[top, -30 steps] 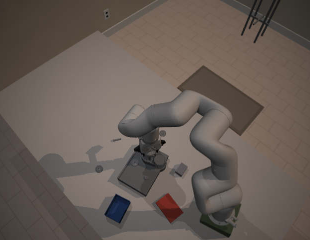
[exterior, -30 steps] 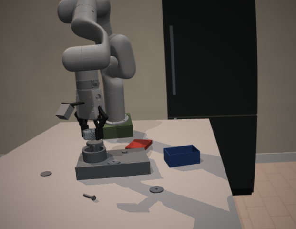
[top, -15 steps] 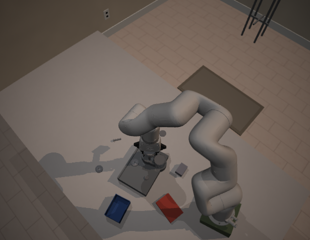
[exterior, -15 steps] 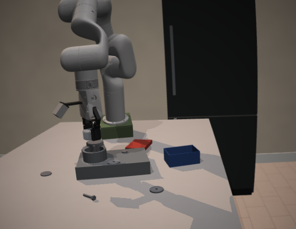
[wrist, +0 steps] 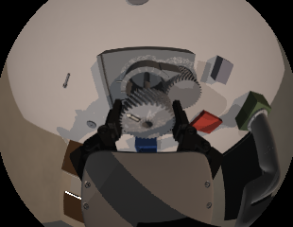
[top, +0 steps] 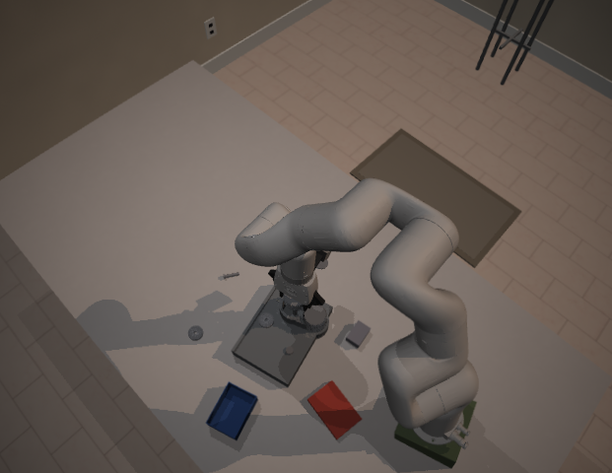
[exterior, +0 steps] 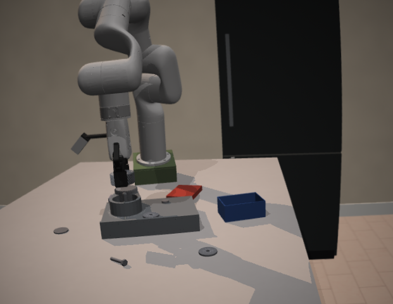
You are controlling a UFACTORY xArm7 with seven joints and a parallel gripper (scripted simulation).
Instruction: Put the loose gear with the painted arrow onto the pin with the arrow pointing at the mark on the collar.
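My hand is right at the gear. Round my hand: bolt (22 cm ahead, 12 cm below, 6 cm to the left); flat disc (17 cm to the right, 13 cm below, 6 cm ahead); small grey block (16 cm behind, 12 cm below, 8 cm to the right).
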